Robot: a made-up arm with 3 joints.
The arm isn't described. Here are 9 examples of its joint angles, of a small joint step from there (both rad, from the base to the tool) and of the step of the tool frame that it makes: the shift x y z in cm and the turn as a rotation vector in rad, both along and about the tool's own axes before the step.
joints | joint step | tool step
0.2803 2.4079 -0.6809 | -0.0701 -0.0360 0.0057 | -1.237 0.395 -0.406 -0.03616 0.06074 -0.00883
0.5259 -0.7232 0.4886 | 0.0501 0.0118 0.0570 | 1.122 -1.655 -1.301 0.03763 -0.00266 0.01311
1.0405 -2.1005 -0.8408 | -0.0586 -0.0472 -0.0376 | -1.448 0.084 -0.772 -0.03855 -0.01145 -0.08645
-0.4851 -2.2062 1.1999 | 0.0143 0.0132 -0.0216 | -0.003 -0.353 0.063 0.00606 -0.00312 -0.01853
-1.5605 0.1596 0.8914 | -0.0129 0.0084 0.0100 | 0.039 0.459 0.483 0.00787 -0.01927 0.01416
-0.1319 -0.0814 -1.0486 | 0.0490 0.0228 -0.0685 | 2.062 0.867 0.526 -0.00734 0.07567 -0.08912
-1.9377 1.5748 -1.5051 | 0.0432 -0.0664 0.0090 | 0.646 1.680 -0.548 -0.00987 -0.06942 -0.04365
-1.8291 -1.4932 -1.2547 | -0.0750 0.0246 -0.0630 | -1.936 -1.900 -0.464 0.05836 0.00636 -0.07657
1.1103 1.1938 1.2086 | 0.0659 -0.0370 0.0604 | -0.786 -1.893 -1.501 -0.03956 0.02407 0.06429
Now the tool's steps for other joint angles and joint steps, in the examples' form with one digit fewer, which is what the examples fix.
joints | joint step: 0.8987 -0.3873 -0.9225 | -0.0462 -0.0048 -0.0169
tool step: -2.09 -0.85 -0.14 0.0071 -0.0284 0.0104
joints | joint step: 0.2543 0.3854 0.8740 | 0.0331 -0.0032 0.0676
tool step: 0.13 -1.35 -0.94 -0.0041 -0.0191 0.0334
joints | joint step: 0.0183 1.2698 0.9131 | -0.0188 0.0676 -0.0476
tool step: 0.04 -0.01 1.46 0.0153 -0.0339 -0.0699
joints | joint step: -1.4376 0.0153 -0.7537 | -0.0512 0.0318 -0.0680
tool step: -2.47 -1.02 0.69 0.0270 0.0172 -0.0123
